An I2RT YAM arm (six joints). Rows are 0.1 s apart.
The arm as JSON. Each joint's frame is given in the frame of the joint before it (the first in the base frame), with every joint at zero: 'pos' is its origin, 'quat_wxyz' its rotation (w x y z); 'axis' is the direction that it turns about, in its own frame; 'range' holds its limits. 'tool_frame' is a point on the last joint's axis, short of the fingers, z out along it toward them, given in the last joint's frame.
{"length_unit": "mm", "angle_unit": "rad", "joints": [
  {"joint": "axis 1", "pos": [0.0, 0.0, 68.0], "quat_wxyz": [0.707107, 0.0, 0.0, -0.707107], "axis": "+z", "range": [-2.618, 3.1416]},
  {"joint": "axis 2", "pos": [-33.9, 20.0, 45.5], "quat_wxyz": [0.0, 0.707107, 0.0, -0.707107], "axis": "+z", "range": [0.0, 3.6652]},
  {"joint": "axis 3", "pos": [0.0, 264.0, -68.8], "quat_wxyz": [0.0, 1.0, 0.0, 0.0], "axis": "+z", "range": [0.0, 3.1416]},
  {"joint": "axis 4", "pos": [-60.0, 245.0, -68.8], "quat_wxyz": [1.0, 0.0, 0.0, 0.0], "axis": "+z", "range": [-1.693, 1.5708]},
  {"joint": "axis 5", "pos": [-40.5, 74.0, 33.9], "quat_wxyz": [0.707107, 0.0, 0.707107, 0.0], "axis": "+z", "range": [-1.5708, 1.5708]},
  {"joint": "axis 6", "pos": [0.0, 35.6, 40.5], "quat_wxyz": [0.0, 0.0, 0.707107, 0.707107], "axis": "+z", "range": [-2.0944, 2.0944]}
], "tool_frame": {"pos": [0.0, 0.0, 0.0], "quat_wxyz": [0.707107, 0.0, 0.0, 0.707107]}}
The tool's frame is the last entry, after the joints.
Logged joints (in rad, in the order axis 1, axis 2, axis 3, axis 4, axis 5, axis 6), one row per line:
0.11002, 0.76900, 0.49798, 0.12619, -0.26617, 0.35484
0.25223, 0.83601, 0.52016, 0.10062, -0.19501, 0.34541
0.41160, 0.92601, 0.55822, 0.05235, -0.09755, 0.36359
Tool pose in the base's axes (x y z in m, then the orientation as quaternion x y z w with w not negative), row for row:
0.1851, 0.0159, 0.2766, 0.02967, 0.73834, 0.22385, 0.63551
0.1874, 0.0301, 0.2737, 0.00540, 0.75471, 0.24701, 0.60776
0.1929, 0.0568, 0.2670, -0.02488, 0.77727, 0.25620, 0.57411
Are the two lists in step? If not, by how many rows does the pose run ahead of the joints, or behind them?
The pose runs 1 row behind the joints: the pose in row i belongs to the joints in row i - 1.
